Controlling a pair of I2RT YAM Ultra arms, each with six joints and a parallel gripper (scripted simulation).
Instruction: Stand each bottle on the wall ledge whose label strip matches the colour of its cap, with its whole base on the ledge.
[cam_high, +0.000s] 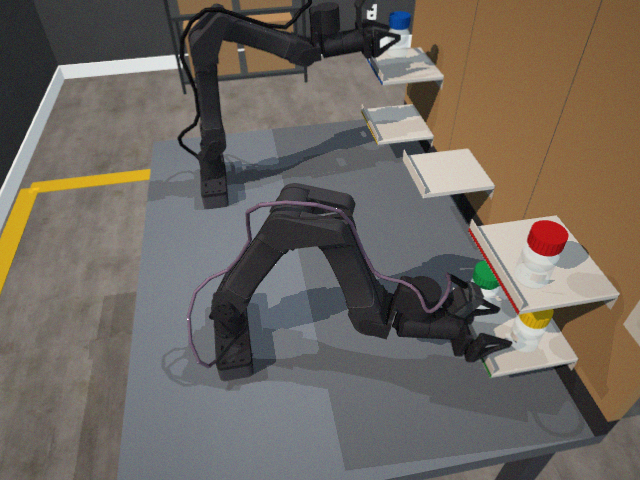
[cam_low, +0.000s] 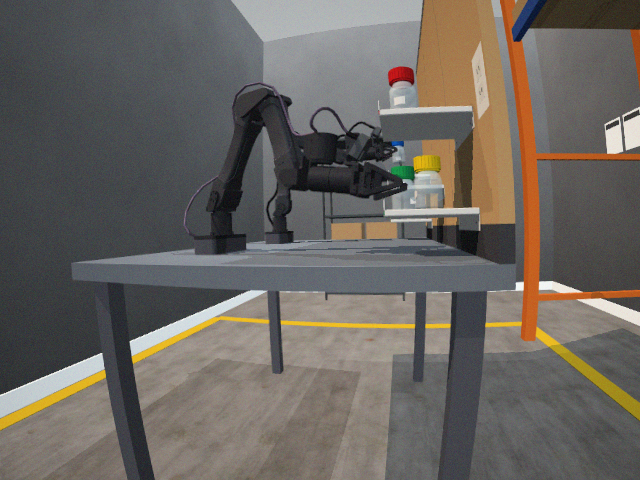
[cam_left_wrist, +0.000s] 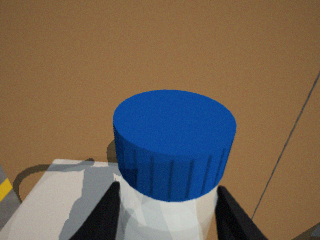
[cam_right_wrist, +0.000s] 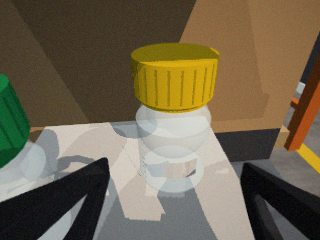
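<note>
The yellow-capped bottle is 5 cm ahead of my right hand, 1 cm to the right of it and 1 cm below it. From my right hand the other things lie so: green-capped bottle (1 cm ahead, 10 cm to the left, 1 cm below); brown wall (17 cm ahead, 42 cm to the left, 30 cm above); red-capped bottle (2 cm ahead, 19 cm above).
</note>
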